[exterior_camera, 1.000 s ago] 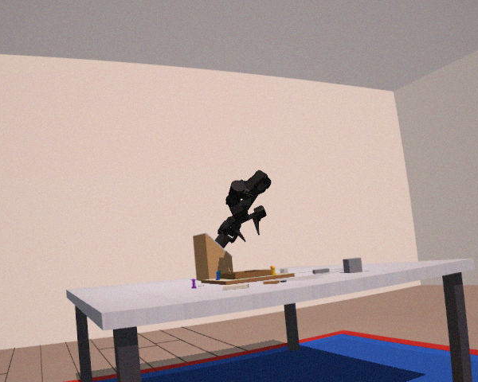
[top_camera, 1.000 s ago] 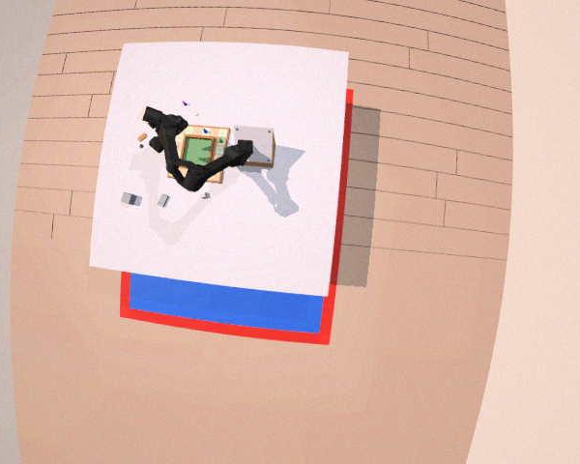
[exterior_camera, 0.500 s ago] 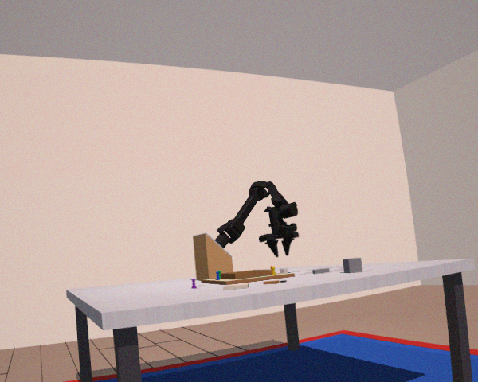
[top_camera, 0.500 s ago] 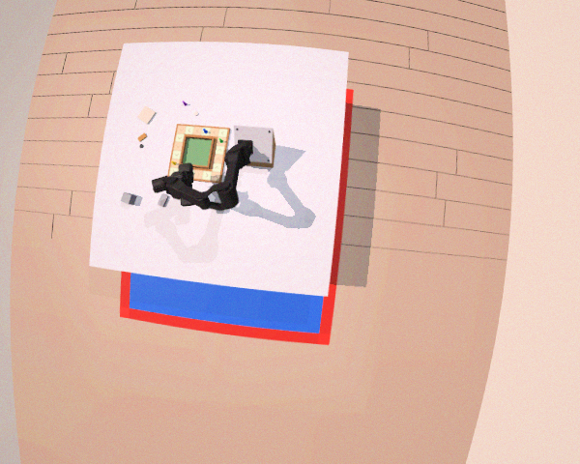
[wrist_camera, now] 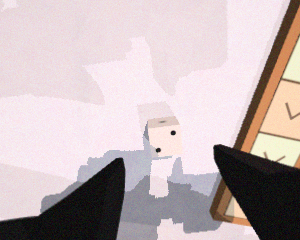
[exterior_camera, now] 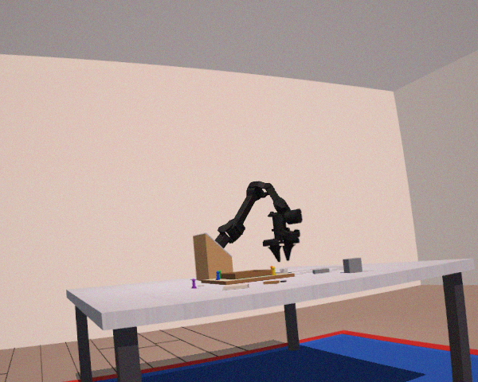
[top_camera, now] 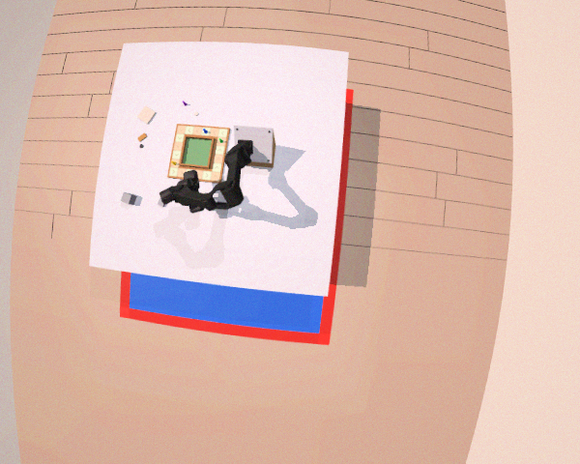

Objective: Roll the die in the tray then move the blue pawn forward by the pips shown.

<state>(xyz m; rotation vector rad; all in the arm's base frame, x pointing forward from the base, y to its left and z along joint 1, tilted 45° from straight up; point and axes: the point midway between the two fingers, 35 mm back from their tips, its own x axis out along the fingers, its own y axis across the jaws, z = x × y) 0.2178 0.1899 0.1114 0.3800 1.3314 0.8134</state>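
The white die is 4 cm below my gripper tip. From my gripper tip the other things lie so: orange pawn 8 cm ahead, 11 cm to the right, 3 cm below; green pawn 6 cm behind, 28 cm to the right, 3 cm below; green tray 5 cm ahead, 22 cm to the right, 5 cm below.
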